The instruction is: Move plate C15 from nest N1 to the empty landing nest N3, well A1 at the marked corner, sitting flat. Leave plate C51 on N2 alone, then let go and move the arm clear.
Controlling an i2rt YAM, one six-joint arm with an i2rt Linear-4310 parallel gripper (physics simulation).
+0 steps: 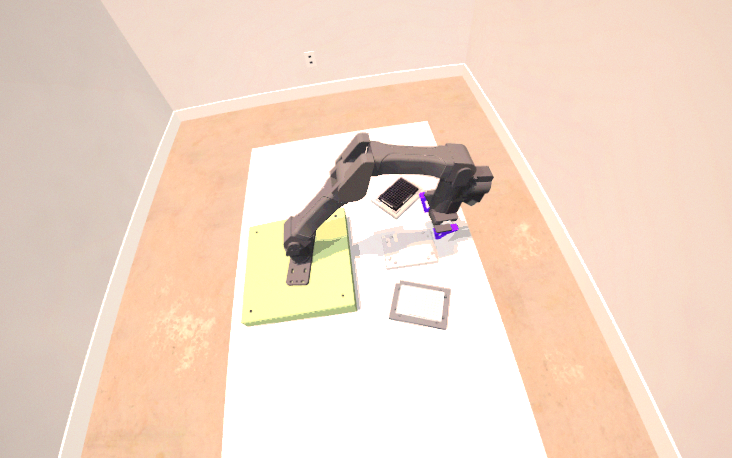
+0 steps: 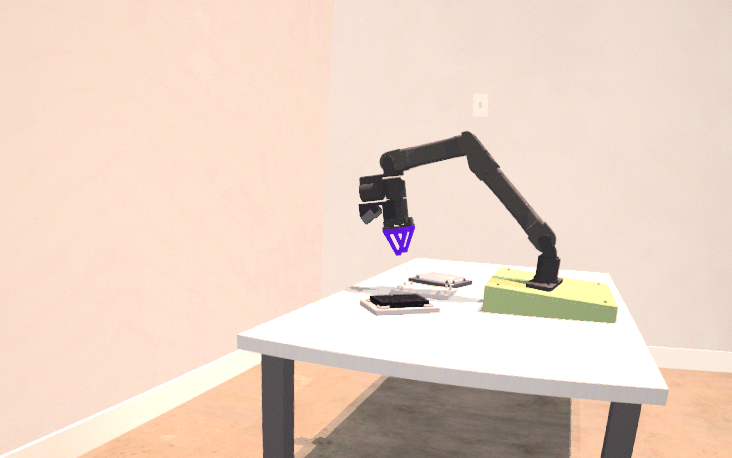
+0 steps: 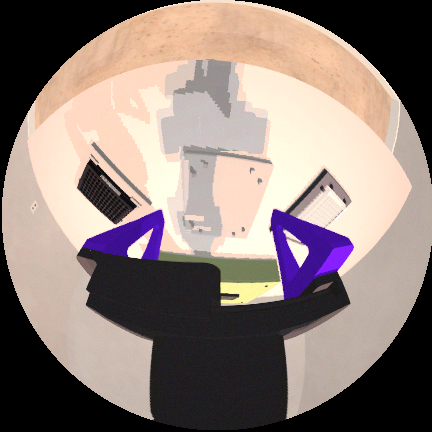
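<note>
A black well plate (image 1: 399,193) (image 2: 399,299) (image 3: 106,195) sits on a light nest (image 1: 387,206) (image 2: 402,311) (image 3: 122,174). A white plate (image 1: 421,303) (image 2: 439,277) (image 3: 322,207) sits on a dark grey nest (image 1: 395,305) (image 2: 460,281) (image 3: 341,187). Between them lies an empty light nest (image 1: 410,261) (image 2: 423,293) (image 3: 240,195) with small corner pins. Plate and nest labels are not readable, so I cannot tell which plate is C15. My gripper (image 1: 431,224) (image 2: 399,253) (image 3: 217,214) is wide open and empty. It points down, well above the table, in the area of the empty nest, apart from both plates.
The arm stands on a yellow-green base block (image 1: 269,302) (image 2: 550,307) (image 3: 250,270) on the white table (image 1: 377,388) (image 2: 458,345). The arm's shadow crosses the empty nest. A table edge lies beyond the nests, on the side away from the base block.
</note>
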